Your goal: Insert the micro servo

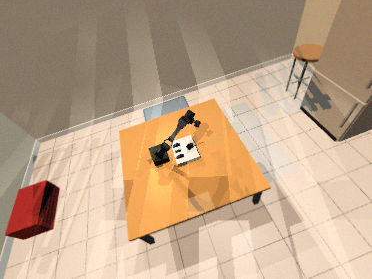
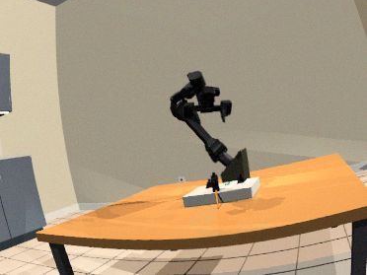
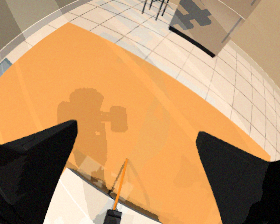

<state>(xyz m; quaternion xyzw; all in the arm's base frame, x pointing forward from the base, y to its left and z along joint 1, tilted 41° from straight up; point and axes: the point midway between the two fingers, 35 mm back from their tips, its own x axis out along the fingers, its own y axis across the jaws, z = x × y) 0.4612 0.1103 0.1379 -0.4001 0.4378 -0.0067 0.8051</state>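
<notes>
The white deck is 17 cm behind my gripper tip, 3 cm to the right of it and 30 cm below it.
</notes>
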